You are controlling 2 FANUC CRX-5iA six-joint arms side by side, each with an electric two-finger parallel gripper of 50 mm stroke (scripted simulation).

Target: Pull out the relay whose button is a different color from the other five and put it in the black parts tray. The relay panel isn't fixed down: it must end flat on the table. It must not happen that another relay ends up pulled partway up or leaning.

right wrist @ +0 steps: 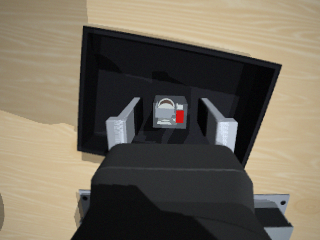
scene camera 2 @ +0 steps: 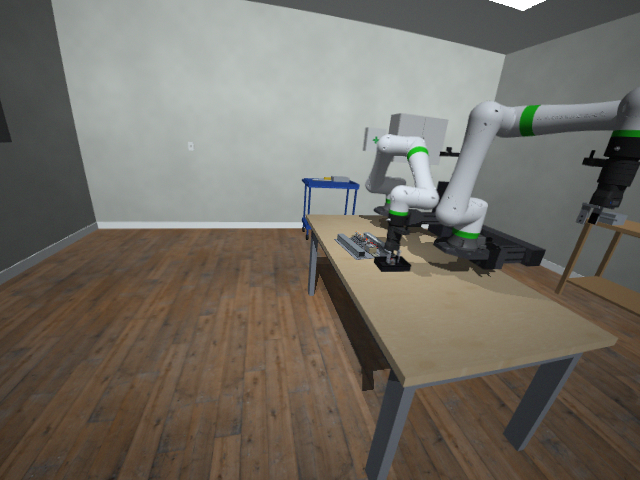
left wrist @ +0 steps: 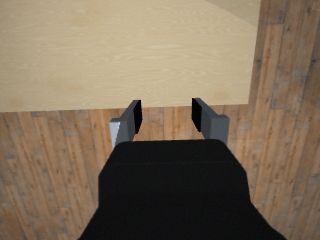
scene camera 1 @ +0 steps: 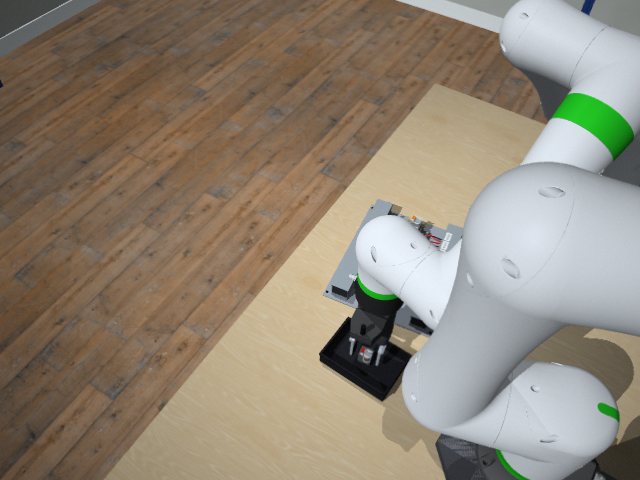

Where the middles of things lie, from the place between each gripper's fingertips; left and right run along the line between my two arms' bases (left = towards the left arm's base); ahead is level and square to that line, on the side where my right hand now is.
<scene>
Right now the red-button relay (right wrist: 169, 111) is 20 mm below my right hand. Round my right hand: relay panel (scene camera 1: 340, 288): 40 mm ahead, 270 mm to the right, 20 mm below; black parts tray (scene camera 1: 338, 347): 30 mm below.
Right now the red-button relay is 310 mm ahead of my left hand (scene camera 2: 585, 223), 580 mm to the right of it and 410 mm below it. The rest, counted from my left hand: relay panel 350 mm ahead, 850 mm to the right, 420 mm below; black parts tray 310 mm ahead, 570 mm to the right, 420 mm below.
</scene>
